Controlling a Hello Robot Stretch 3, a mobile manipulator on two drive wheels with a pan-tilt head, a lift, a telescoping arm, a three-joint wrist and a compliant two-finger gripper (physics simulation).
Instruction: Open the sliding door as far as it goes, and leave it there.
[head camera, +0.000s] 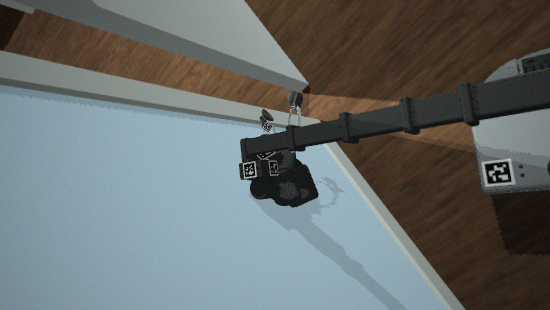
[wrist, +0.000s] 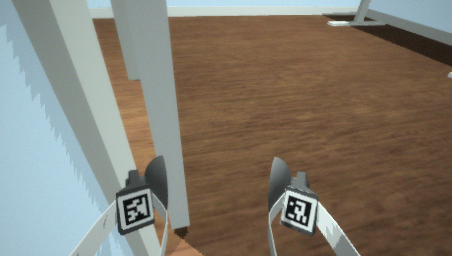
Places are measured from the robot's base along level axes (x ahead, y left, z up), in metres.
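Pixels of known places: gripper, fingertip midpoint: (head camera: 280, 101).
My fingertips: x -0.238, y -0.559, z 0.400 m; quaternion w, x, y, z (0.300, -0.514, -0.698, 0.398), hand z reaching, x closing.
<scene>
Behind a point stands the place of what it marks.
The sliding door (head camera: 240, 40) {x -0.471, y -0.723, z 0.314 m} (wrist: 155, 90) is a pale grey panel, at the upper left in the head view. In the wrist view it shows nearly edge-on as a narrow upright strip left of centre. A strip of floor lies between it and the pale frame edge (head camera: 125, 87) {x -0.226, y -0.636, z 0.803 m} (wrist: 90, 75) of the light blue wall. My gripper (head camera: 281, 107) {x -0.238, y -0.559, z 0.400 m} (wrist: 218, 174) {x -0.238, y -0.559, z 0.400 m} is open with nothing held. It is close to the door's near end, which appears behind and just right of the left fingertip in the wrist view. Contact cannot be told. The door's handle cannot be made out.
The light blue wall surface (head camera: 150, 200) {x -0.018, y -0.526, z 0.862 m} (wrist: 35, 150) lies under my extended arm (head camera: 380, 117) {x -0.109, y -0.237, z 0.639 m} in the head view and at the left in the wrist view. My base (head camera: 525, 145) {x -0.057, y -0.069, z 0.159 m} is at the right. A white stand foot (wrist: 356, 23) is at the far right of the floor (wrist: 300, 100).
</scene>
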